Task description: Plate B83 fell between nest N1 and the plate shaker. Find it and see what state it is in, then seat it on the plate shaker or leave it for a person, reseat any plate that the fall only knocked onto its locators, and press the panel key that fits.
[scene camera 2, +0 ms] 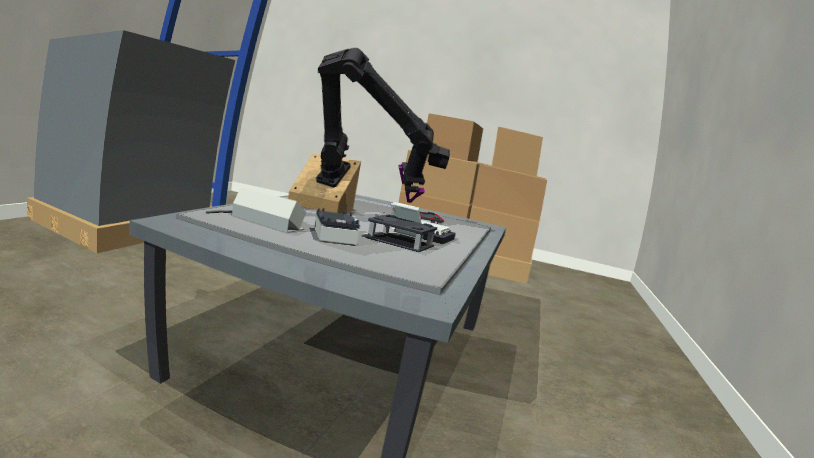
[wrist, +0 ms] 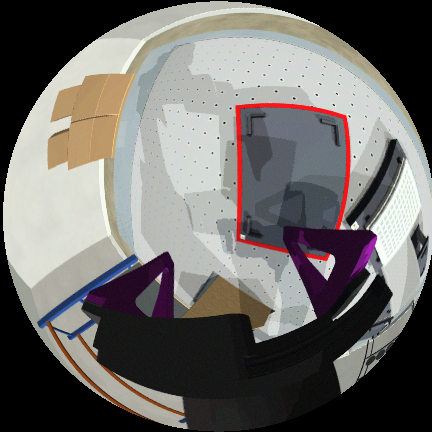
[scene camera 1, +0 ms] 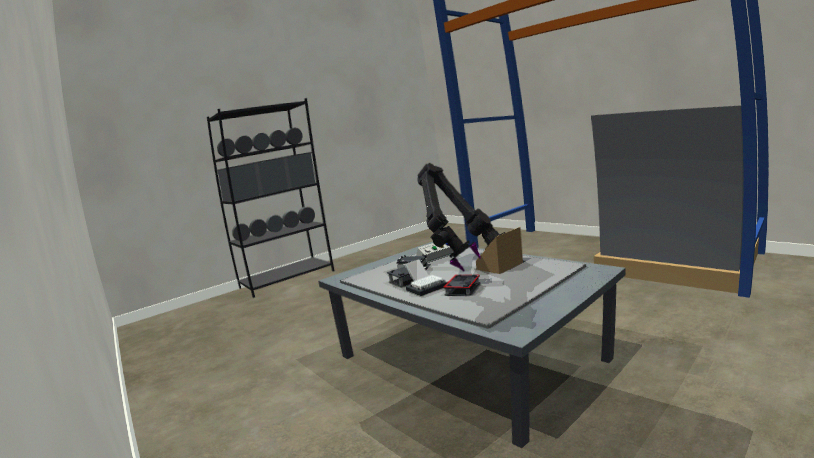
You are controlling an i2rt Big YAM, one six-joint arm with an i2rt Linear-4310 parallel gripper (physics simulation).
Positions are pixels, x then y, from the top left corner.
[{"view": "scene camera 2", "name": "button box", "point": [282,214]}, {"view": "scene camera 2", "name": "grey lidded box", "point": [334,227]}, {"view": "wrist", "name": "my gripper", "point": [227,246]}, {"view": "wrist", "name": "red-rimmed dark plate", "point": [290,171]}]
